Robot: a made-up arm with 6 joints.
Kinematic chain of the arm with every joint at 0, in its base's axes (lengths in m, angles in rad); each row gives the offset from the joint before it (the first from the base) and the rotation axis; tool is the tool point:
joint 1: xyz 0 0 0.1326 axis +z
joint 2: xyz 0 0.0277 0 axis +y
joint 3: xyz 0 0 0.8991 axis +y
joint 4: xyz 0 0 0.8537 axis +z
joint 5: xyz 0 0 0 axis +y
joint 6: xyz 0 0 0.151 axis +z
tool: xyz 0 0 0
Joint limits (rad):
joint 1: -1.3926..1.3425
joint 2: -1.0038..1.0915
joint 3: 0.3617..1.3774
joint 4: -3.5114..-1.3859
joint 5: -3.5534..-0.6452
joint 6: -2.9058..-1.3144
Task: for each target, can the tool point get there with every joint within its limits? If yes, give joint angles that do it. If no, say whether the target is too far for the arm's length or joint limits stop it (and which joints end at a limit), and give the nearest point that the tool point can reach.
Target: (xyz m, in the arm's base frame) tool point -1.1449 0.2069 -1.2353
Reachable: no: joint limits stop it (at a limit: joint 1, joint 2, joint 3) | nearest point 0.1724 1.2232 -0.2003 | short by 1.959 m
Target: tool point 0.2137 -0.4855 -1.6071
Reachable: no: joint limits stop it (at a limit: joint 2, joint 3) | nearest point 0.5070 -1.1518 -0.2535 | short by 1.537 m
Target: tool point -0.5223 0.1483 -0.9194
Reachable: no: joint limits stop it (at a limit: joint 1, joint 2, joint 3) | nearest point 0.1994 1.1935 -0.1953 | short by 1.462 m
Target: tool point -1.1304 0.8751 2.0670
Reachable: no: too far | nearest point -0.8692 0.6729 1.6201 | short by 0.556 m
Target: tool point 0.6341 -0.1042 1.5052
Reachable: yes | joints -0.2515 0.1359 0.6544 -2.2250 -2.8957 -2.1592
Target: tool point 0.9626 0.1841 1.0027
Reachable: yes | joints 0.1385 0.3103 1.2344 -1.7725 -2.9942 -2.0407
